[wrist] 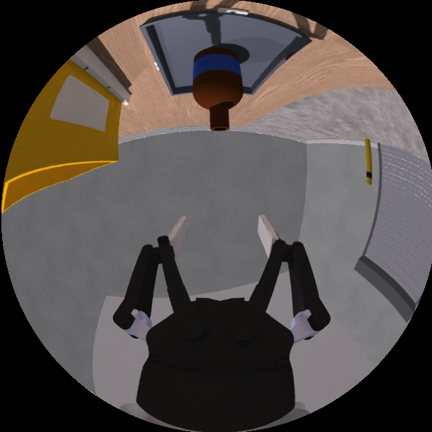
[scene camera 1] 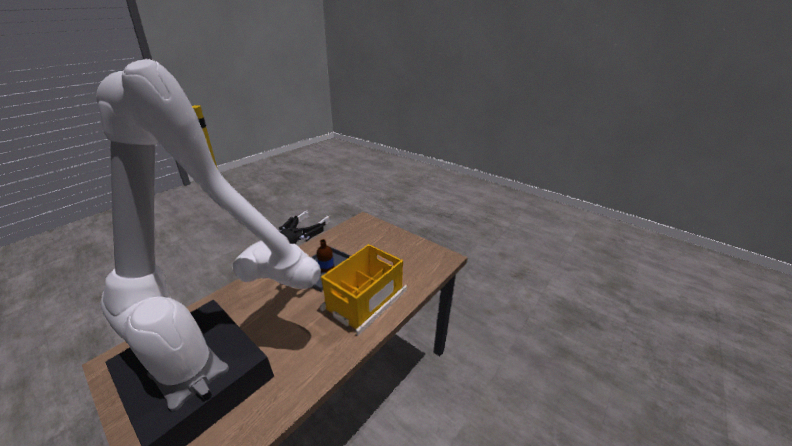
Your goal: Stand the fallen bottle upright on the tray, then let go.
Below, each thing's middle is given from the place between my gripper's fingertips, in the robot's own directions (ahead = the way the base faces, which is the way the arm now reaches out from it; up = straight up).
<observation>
Right now my hand is 21 cm above the brown bottle (wrist: 217,85) and 1 cm short of it.
</observation>
